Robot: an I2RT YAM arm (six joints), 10 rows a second.
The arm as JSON. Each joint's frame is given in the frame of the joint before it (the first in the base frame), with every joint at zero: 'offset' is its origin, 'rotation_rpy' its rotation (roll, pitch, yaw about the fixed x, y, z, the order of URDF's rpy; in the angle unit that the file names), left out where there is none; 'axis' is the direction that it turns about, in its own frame. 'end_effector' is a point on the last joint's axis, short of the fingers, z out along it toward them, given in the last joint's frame.
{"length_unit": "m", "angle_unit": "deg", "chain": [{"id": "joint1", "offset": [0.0, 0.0, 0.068], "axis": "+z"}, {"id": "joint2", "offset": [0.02, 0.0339, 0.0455], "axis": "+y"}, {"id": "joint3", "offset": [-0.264, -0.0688, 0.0], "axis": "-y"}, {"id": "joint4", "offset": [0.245, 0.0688, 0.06], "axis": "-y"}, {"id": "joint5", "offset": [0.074, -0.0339, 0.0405], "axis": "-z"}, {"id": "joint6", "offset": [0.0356, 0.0, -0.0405], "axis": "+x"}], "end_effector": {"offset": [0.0, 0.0, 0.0], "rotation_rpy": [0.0, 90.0, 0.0]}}
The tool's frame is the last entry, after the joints.
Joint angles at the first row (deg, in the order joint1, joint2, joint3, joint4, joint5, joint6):
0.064, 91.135, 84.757, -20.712, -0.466, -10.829
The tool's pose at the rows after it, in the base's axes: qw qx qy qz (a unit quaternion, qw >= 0); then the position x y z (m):
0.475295, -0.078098, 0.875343, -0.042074, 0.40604, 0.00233, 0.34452
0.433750, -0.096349, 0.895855, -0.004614, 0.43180, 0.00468, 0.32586
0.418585, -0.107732, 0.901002, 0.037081, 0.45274, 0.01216, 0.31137
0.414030, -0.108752, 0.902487, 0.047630, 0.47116, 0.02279, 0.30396
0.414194, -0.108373, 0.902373, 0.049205, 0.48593, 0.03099, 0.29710
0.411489, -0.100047, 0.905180, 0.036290, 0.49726, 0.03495, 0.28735
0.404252, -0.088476, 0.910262, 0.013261, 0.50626, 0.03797, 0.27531
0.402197, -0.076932, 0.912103, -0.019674, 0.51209, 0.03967, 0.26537
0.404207, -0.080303, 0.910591, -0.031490, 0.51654, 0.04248, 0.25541
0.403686, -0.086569, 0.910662, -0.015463, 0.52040, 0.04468, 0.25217
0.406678, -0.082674, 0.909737, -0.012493, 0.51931, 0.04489, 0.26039
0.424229, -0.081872, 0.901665, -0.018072, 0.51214, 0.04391, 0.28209
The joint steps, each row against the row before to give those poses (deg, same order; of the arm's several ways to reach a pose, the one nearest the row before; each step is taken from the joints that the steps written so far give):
0.288, 8.398, 7.928, -5.441, 0.728, 0.842
-0.069, 7.122, 6.562, -5.141, -4.360, -0.038
0.600, 5.414, 4.663, -1.374, -4.267, 1.104
1.244, 4.679, 5.172, -0.961, -0.178, 1.178
0.940, 3.751, 4.045, -0.178, 0.559, 0.742
0.539, 2.969, 2.513, 0.173, 2.167, 0.617
0.511, 2.598, 1.712, 0.015, 3.367, 0.481
0.442, 1.569, 0.360, 1.005, 4.321, -0.003
0.363, 1.083, -0.579, 1.954, 1.342, -0.674
0.074, 1.167, 1.248, -0.195, -1.913, 0.141
0.025, -0.334, 1.195, -1.164, -0.120, 0.549
0.000, -2.488, 0.106, -0.369, 0.567, -0.284

